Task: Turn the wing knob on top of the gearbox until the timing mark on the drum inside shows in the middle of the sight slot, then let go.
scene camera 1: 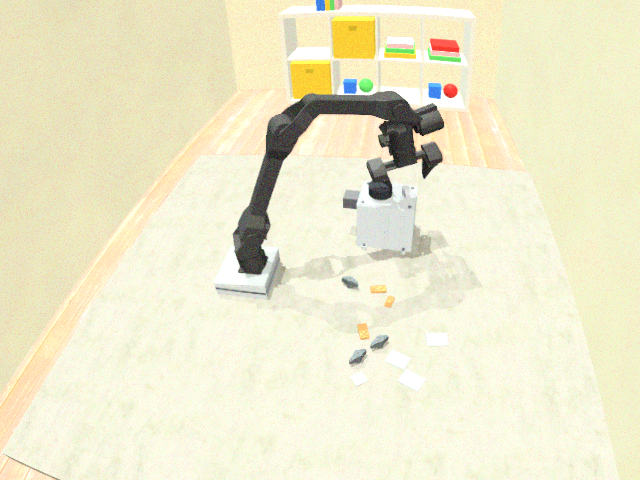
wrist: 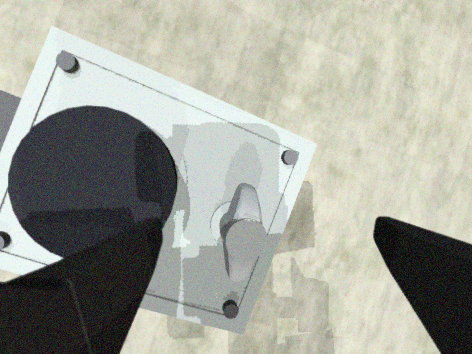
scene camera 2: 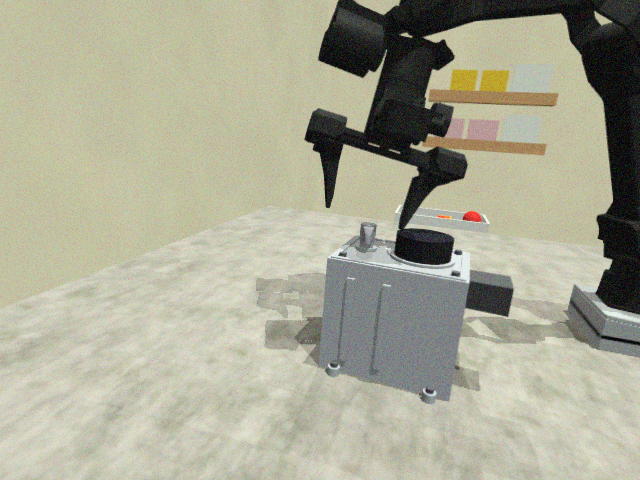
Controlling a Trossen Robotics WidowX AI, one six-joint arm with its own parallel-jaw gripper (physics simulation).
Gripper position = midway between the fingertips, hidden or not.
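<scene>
My gripper is there in scene camera 2, my gripper [scene camera 2: 364,218] [scene camera 1: 407,182] [wrist: 267,228] being visible in scene camera 1 and the wrist view too. There's also a gearbox [wrist: 102,143].
</scene>
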